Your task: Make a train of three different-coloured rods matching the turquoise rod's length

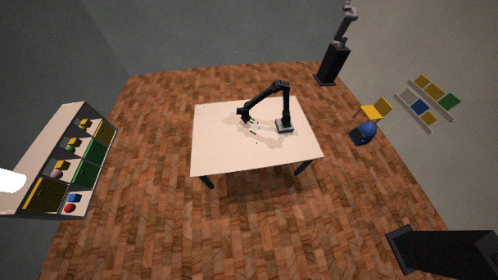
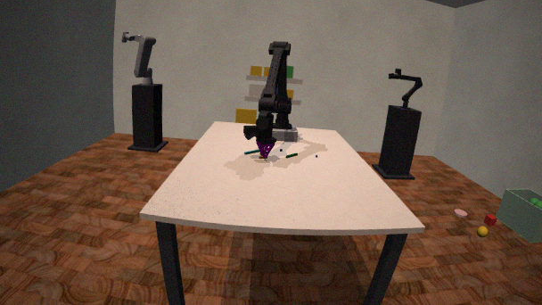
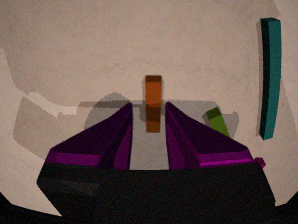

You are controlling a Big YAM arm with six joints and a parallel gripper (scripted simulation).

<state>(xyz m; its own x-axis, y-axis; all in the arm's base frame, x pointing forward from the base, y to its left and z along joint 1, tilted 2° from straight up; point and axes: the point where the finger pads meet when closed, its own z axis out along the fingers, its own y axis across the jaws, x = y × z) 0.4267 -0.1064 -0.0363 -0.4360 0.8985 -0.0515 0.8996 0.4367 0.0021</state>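
Now: hand 1 cm above the orange rod. The rest, counted from my hand: magenta rod (13 cm behind, 2 cm to the left, 1 cm below); lime rod (6 cm behind, 1 cm below); turquoise rod (7 cm behind, 6 cm to the right, 1 cm below).
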